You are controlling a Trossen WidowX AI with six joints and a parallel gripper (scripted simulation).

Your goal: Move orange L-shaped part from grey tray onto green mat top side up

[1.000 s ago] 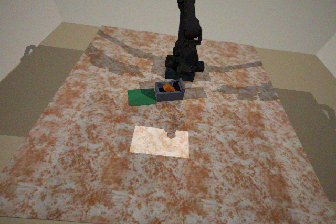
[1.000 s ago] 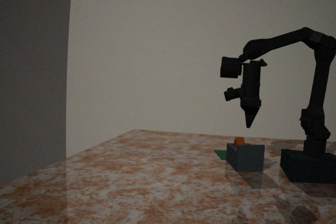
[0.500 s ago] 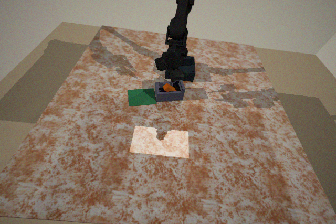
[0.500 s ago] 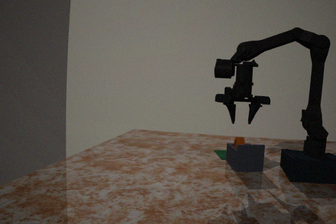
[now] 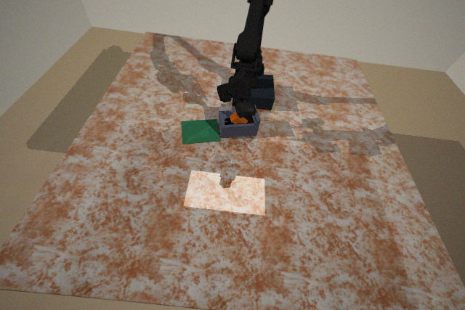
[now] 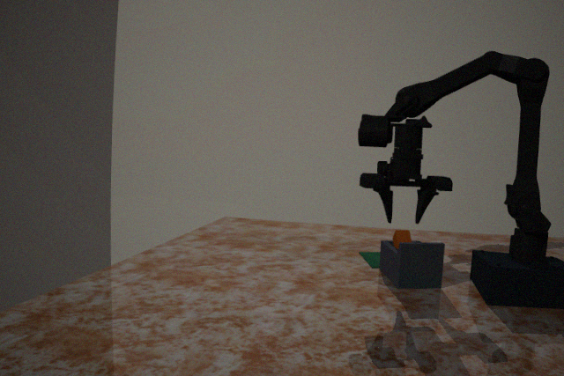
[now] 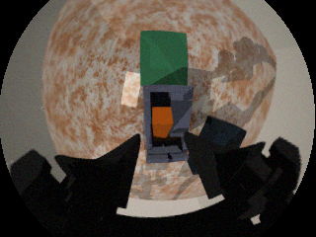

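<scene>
Right now the orange l-shaped part is 30 mm behind my gripper tip, 20 mm to the left of it and 70 mm below it. Also, from my gripper tip: green mat 50 mm ahead, 140 mm to the right, 130 mm below.
</scene>
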